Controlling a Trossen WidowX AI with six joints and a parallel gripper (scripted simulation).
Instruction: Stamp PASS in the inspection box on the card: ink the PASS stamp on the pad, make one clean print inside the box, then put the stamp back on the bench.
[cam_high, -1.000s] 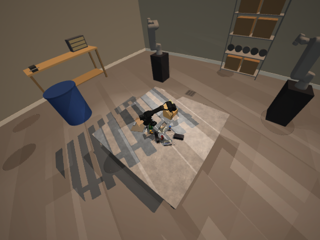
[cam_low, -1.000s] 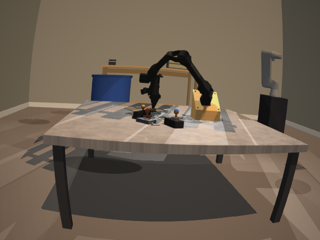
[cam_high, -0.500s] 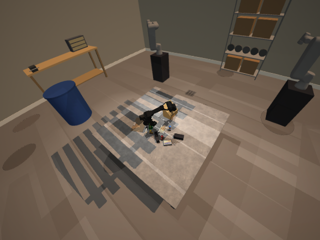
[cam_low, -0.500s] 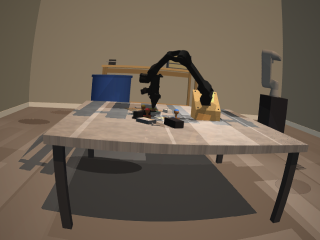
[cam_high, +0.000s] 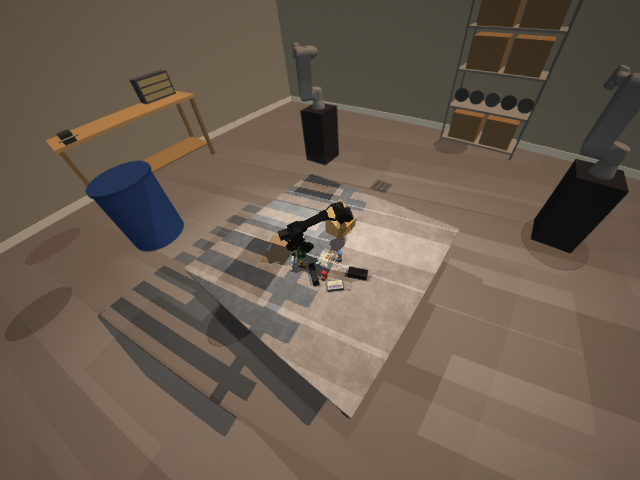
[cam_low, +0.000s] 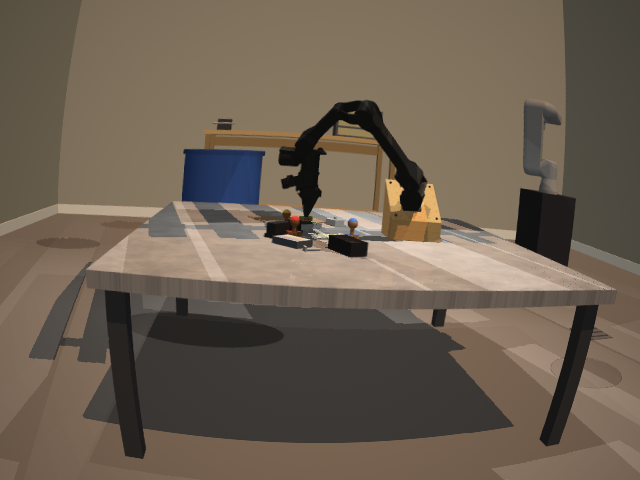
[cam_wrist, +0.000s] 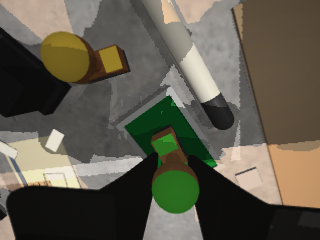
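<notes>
Right now my gripper tip is right at the green-knobbed PASS stamp. Also, from my gripper tip: yellow-knobbed stamp (70 mm ahead, 60 mm to the left, 20 mm below); green ink pad (30 mm below); cream card (60 mm behind, 140 mm to the left, 40 mm below).
</notes>
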